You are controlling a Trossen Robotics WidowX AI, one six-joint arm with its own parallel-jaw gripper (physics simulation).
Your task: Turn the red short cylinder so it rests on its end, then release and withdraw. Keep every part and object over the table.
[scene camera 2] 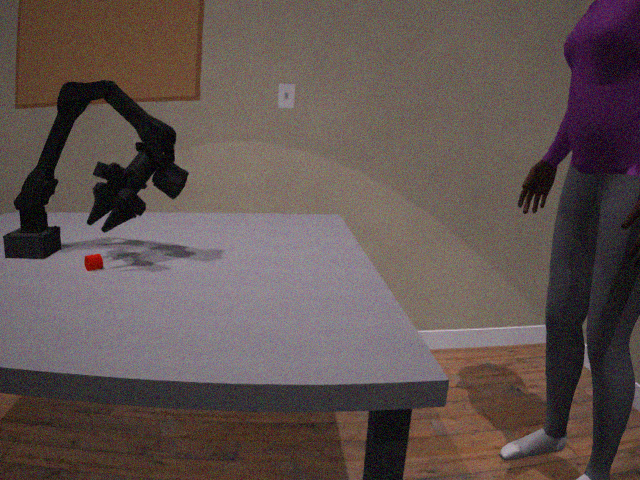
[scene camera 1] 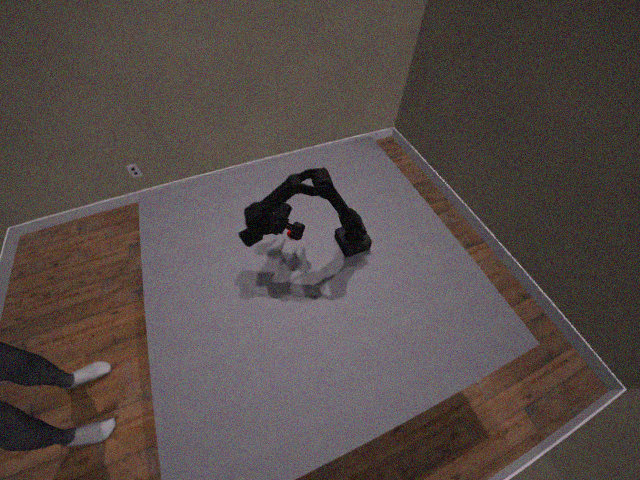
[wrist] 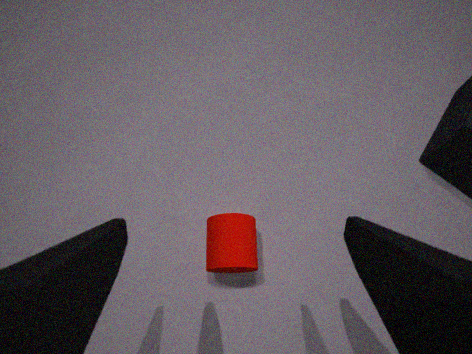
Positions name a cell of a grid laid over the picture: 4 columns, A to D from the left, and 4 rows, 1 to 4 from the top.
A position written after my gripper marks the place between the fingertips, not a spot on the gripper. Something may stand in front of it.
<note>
I see my gripper (scene camera 2: A2) and a red short cylinder (wrist: B3).
My gripper shows as well in the wrist view (wrist: C3).
</note>
